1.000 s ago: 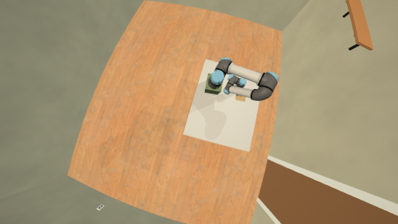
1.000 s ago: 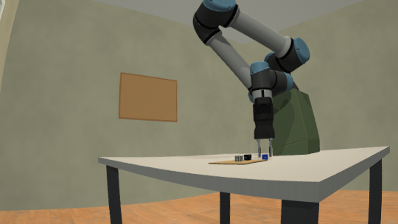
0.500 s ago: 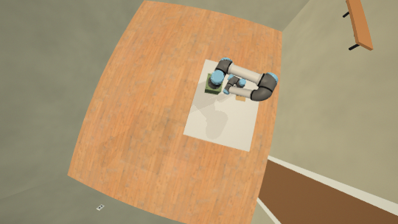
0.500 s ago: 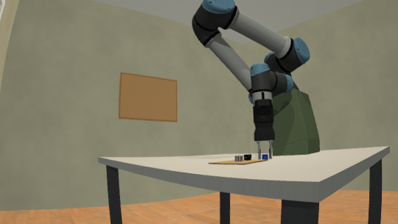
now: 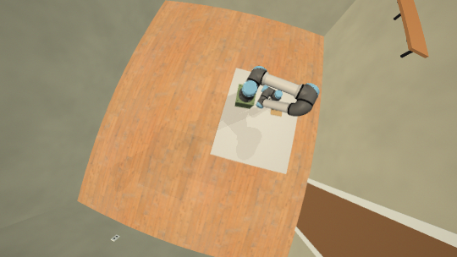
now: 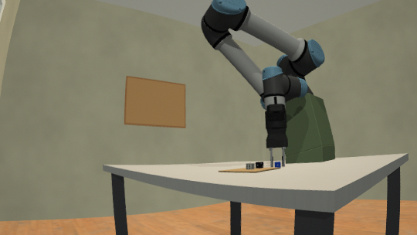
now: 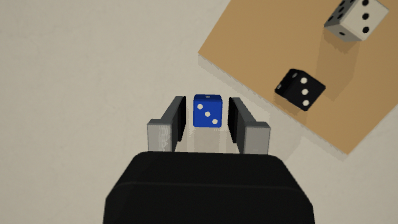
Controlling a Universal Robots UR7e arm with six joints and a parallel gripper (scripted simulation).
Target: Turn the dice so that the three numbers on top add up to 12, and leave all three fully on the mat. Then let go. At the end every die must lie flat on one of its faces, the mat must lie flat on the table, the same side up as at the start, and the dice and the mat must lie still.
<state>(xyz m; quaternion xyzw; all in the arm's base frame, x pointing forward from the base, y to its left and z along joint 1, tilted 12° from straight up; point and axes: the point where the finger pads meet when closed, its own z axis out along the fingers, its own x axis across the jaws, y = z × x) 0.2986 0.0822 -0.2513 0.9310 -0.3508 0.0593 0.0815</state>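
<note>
Right now the blue die is 1 cm below my hand. From my hand the other things lie so: black die 6 cm ahead, 3 cm to the right, 1 cm below; then white die 11 cm ahead, 1 cm to the right, 1 cm below; then tan mat 11 cm ahead, 1 cm to the right, 2 cm below.
</note>
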